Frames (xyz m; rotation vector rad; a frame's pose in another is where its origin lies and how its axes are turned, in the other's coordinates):
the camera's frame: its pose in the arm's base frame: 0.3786 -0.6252 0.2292 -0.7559 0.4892 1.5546
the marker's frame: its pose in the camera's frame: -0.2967 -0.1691 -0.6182 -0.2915 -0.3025 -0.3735
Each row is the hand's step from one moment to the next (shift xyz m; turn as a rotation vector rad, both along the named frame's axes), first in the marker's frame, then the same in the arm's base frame.
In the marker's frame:
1: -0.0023 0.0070 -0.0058 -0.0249 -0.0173 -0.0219
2: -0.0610 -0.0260 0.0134 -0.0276 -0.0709 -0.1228
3: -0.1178 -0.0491 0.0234 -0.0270 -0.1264 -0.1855
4: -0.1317 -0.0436 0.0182 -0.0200 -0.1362 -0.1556
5: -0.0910 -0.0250 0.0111 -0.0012 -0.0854 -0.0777
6: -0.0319 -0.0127 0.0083 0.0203 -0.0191 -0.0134
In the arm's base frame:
1: -0.0036 -0.0045 -0.0074 0.0193 -0.0320 0.0017
2: 0.0007 -0.0495 0.0461 0.1130 -0.0781 -0.0448
3: 0.0017 -0.0966 0.0866 0.1903 -0.1049 -0.0624
4: -0.0037 -0.1113 0.0846 0.1856 -0.0858 -0.0368
5: -0.0062 -0.0775 0.0546 0.1094 -0.0350 -0.0121
6: -0.0010 -0.0253 0.0246 0.0274 0.0125 -0.0070

